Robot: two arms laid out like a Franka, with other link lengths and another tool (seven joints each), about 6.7 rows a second.
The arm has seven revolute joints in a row. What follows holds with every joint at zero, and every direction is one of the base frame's.
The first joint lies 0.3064 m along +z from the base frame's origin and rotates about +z.
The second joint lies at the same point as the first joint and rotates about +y.
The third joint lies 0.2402 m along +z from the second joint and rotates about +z.
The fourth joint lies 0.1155 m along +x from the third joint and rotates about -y.
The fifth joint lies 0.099 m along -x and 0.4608 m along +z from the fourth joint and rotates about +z.
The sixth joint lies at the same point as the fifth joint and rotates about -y.
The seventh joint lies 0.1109 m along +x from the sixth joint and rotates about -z.
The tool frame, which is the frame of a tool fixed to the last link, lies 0.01 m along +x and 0.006 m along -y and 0.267 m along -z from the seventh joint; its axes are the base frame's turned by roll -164.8, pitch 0 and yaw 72.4 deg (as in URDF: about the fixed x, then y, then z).
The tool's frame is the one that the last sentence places.
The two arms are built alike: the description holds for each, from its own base.
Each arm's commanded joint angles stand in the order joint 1, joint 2, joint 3, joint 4, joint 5, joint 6, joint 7.
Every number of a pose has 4 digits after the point. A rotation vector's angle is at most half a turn.
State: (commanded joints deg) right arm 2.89 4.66 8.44 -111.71 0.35 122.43 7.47; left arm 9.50 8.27 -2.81 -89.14 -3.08 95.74 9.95
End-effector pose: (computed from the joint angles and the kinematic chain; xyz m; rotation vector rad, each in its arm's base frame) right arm 0.7257 0.1403 0.1682 -2.3281 -1.8349 0.0903; left arm 0.7280 0.0643 0.2969 -2.4296 -1.6699 0.3037
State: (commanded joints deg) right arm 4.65 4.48 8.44 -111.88 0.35 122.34 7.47; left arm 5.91 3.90 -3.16 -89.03 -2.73 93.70 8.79
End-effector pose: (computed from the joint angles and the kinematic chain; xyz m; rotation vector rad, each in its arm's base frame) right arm 0.7200 0.1623 0.1684 -2.3001 -1.8707 0.0966; left arm 0.7204 0.0151 0.3489 -2.4806 -1.6177 0.2374
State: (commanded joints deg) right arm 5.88 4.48 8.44 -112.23 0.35 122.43 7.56; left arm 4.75 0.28 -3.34 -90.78 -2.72 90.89 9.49
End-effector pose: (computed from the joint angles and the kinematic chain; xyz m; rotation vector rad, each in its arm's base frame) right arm 0.7145 0.1773 0.1650 -2.2803 -1.8922 0.1051; left arm 0.6985 -0.0029 0.3698 -2.4981 -1.5619 0.2488
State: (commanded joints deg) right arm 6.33 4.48 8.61 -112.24 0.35 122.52 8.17; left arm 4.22 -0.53 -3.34 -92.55 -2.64 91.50 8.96
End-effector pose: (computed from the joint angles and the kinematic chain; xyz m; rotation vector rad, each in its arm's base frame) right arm 0.7128 0.1850 0.1651 -2.2795 -1.8922 0.1026; left arm 0.6949 -0.0090 0.3629 -2.4928 -1.5595 0.2550
